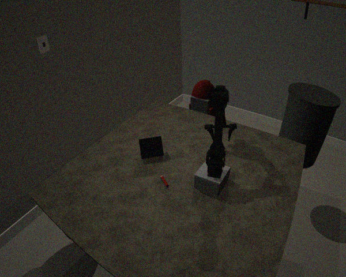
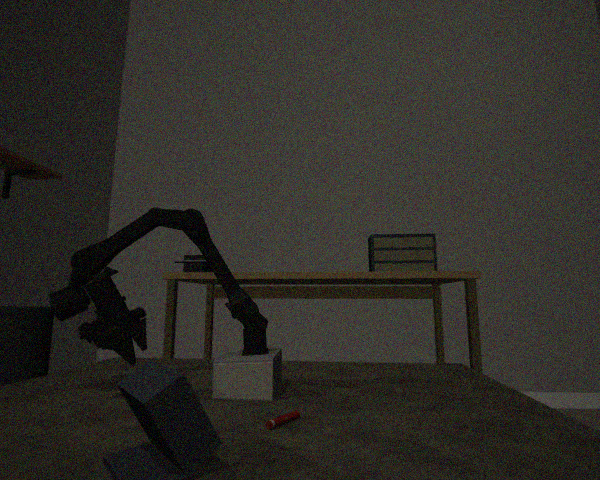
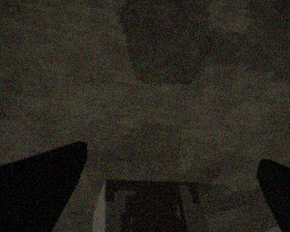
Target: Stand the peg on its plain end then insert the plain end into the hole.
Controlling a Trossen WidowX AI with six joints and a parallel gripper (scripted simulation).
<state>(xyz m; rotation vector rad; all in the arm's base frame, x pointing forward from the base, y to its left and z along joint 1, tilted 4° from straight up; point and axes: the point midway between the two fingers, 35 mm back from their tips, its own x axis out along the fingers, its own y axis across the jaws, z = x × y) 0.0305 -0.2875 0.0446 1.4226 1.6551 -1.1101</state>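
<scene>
The red peg is 320 mm to the left of my gripper tip, 240 mm ahead of it and 80 mm below it. Round my gripper tip: dark sloped panel 380 mm ahead, 160 mm to the left, 20 mm below.
</scene>
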